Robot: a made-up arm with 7 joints. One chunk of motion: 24 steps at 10 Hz.
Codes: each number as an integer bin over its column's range. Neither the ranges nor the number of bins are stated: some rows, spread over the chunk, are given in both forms.
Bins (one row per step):
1: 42 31 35 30 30 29 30
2: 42 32 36 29 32 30 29
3: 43 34 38 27 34 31 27
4: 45 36 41 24 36 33 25
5: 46 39 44 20 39 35 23
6: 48 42 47 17 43 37 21
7: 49 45 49 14 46 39 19
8: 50 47 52 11 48 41 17
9: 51 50 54 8 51 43 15
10: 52 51 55 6 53 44 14
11: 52 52 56 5 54 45 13
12: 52 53 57 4 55 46 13
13: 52 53 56 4 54 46 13
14: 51 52 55 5 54 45 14
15: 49 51 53 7 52 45 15
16: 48 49 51 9 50 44 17
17: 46 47 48 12 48 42 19
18: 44 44 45 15 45 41 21
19: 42 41 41 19 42 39 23
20: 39 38 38 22 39 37 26
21: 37 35 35 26 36 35 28
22: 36 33 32 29 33 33 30
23: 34 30 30 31 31 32 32
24: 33 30 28 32 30 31 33
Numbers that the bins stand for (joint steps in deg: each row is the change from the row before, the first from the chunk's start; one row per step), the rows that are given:
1: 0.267 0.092 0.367 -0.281 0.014 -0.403 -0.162
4: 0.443 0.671 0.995 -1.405 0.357 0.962 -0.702
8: 0.737 1.946 2.148 -3.840 1.043 3.692 -1.565
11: 0.854 2.525 2.567 -4.963 1.386 5.057 -1.997
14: 0.795 2.525 2.462 -4.963 1.386 5.057 -1.889
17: 0.502 1.946 1.729 -3.652 1.043 4.033 -1.349
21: -0.027 0.556 0.367 -1.030 0.357 1.644 -0.378
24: -0.262 -0.024 -0.367 0.094 0.014 0.279 0.162
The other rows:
2: 0.267 0.208 0.471 -0.468 0.129 -0.062 -0.270
3: 0.325 0.440 0.681 -0.843 0.243 0.279 -0.486
5: 0.502 1.019 1.310 -2.154 0.529 1.644 -0.917
6: 0.619 1.367 1.624 -2.716 0.757 2.327 -1.133
7: 0.678 1.714 1.833 -3.278 0.929 3.010 -1.349
9: 0.795 2.294 2.357 -4.402 1.214 4.375 -1.781
10: 0.854 2.410 2.462 -4.776 1.329 4.716 -1.889
12: 0.854 2.641 2.671 -5.151 1.443 5.398 -1.997
13: 0.854 2.641 2.567 -5.151 1.386 5.398 -1.997
15: 0.678 2.410 2.252 -4.589 1.271 5.057 -1.781
16: 0.619 2.178 2.043 -4.214 1.157 4.716 -1.565
18: 0.384 1.598 1.414 -3.090 0.871 3.692 -1.133
19: 0.267 1.251 0.995 -2.341 0.700 3.010 -0.917
20: 0.090 0.903 0.681 -1.779 0.529 2.327 -0.594
22: -0.086 0.324 0.052 -0.468 0.186 0.962 -0.162
23: -0.203 -0.024 -0.157 -0.094 0.071 0.621 0.054

